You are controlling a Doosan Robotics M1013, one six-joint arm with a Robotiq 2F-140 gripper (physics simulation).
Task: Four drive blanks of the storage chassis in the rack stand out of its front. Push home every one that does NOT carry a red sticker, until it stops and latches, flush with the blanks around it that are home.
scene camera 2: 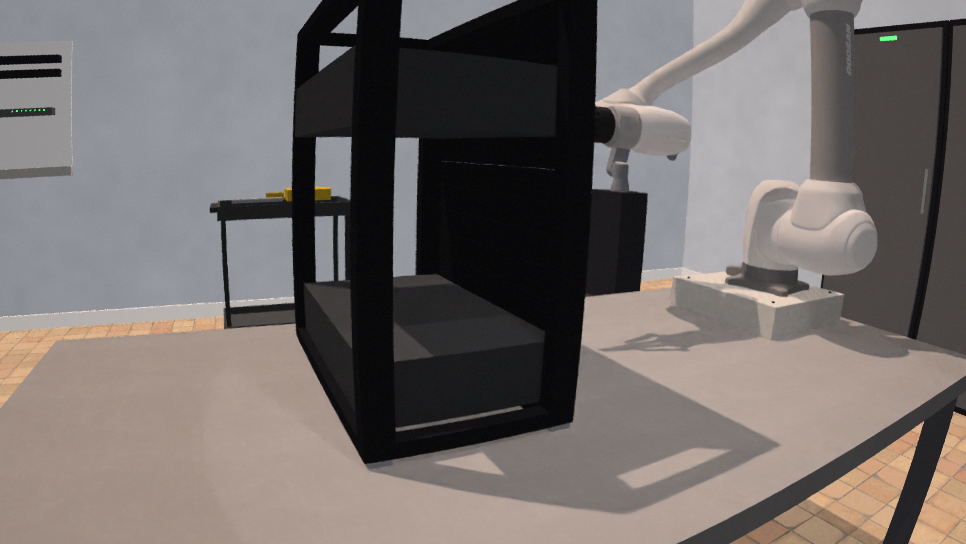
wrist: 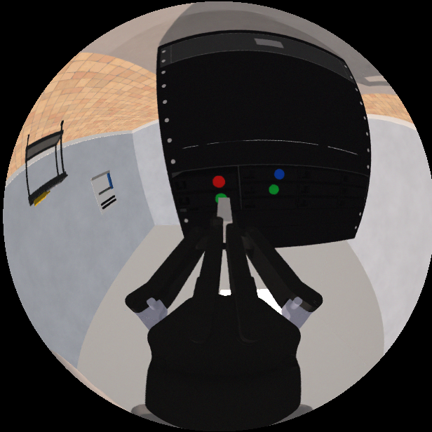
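Pixels of known places: arm's base, origin of the base link: [scene camera 2: 767,286].
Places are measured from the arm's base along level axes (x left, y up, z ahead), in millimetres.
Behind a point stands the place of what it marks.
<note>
The black rack [scene camera 2: 373,236] @[x 99, y 198, z 1121 mm] [wrist: 167,132] stands on the table and holds the dark storage chassis [scene camera 2: 476,97] @[x 87, y 350, z 992 mm] high up. The wrist view shows its front upside down. A blank with a red sticker [wrist: 218,181] is at the left, beside a blank with a green sticker [wrist: 219,197]. To their right are a blank with a blue sticker [wrist: 279,174] and another with a green sticker [wrist: 273,189]. How far each stands out is too dark to tell. My gripper [wrist: 223,205] is shut and empty; its tips partly cover the left green sticker. Whether they touch is unclear. The rack hides them in the scene view.
A second dark box [scene camera 2: 466,388] @[x 82, y -4, z 989 mm] sits low in the rack. The arm's base block [scene camera 2: 723,306] @[x -28, y -35, z 183 mm] is on the grey table [scene camera 2: 223,418] @[x -108, y -74, z 1271 mm], right of the rack. A cart [scene camera 2: 253,211] [wrist: 46,145] with a yellow tool [scene camera 2: 308,193] [wrist: 40,198] stands by the wall.
</note>
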